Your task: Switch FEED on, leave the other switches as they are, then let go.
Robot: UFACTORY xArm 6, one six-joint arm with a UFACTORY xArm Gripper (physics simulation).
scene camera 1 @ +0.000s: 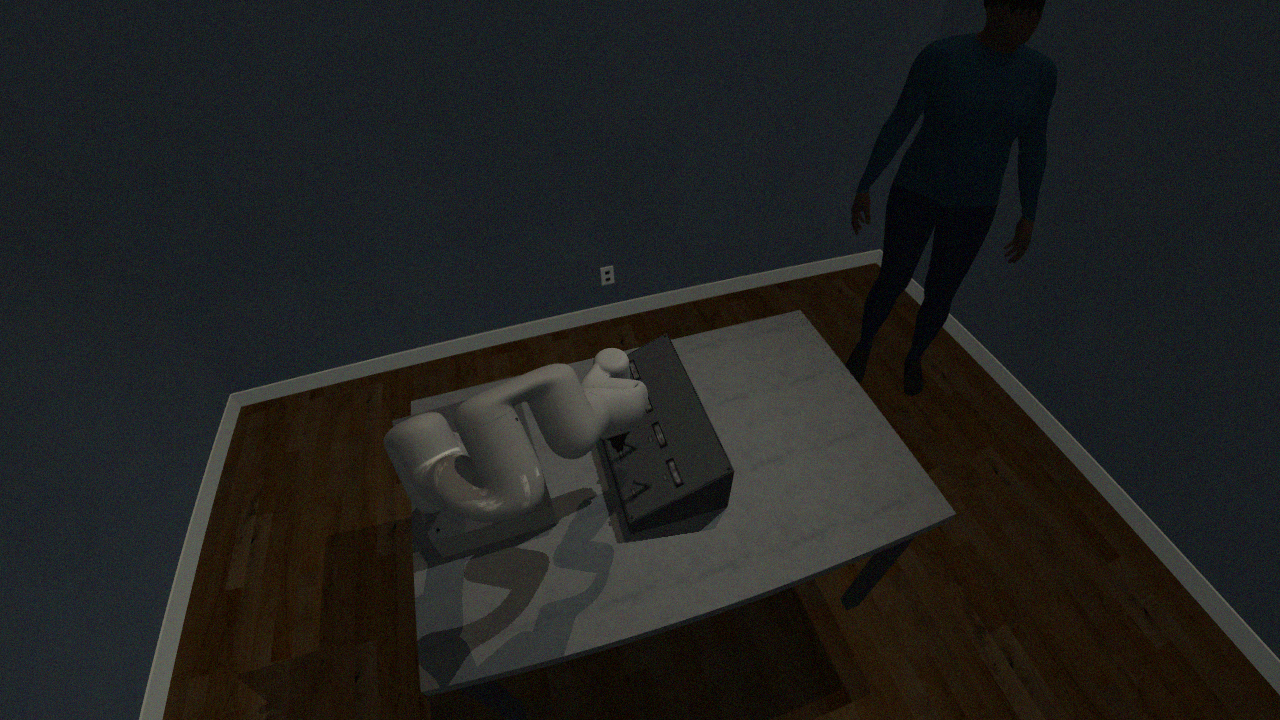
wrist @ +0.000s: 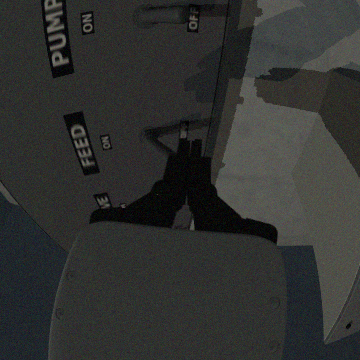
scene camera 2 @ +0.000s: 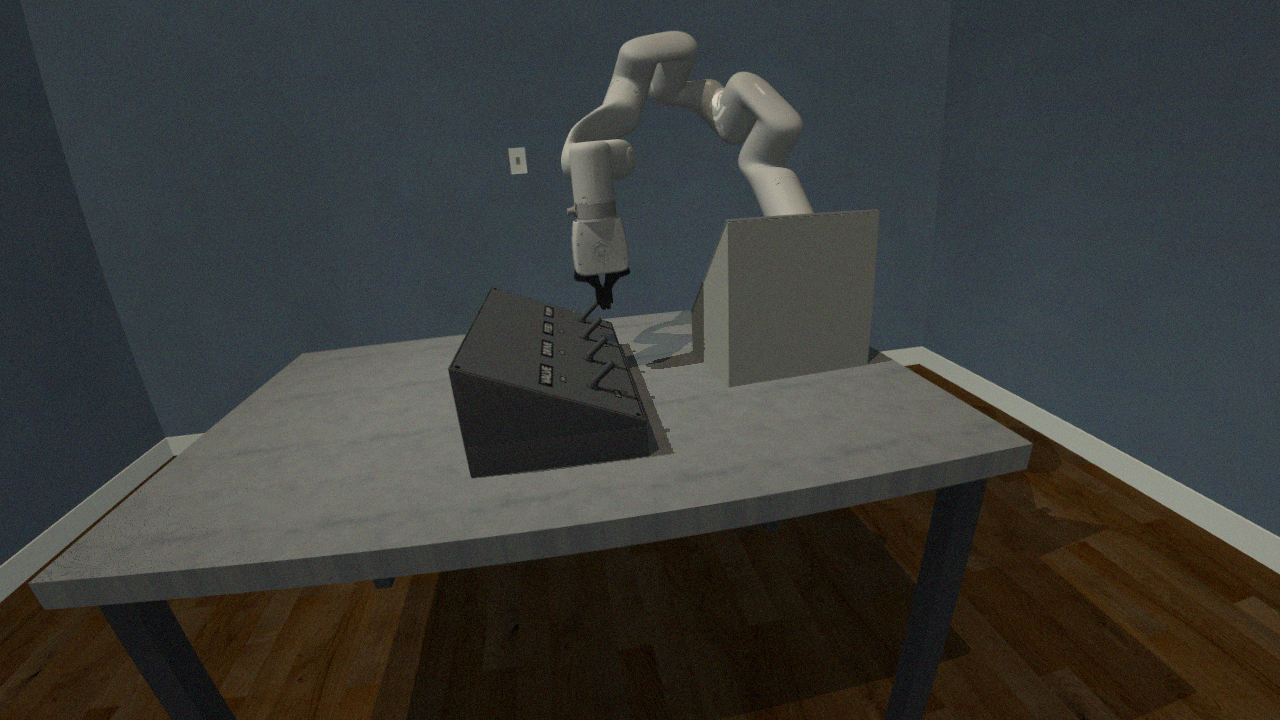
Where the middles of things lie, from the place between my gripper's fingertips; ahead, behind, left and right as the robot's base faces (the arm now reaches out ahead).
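Labels:
There's the dark sloped switch panel [scene camera 2: 521,379], and it's 60 mm lower than my hand, 70 mm to the left of it and 120 mm ahead of it.

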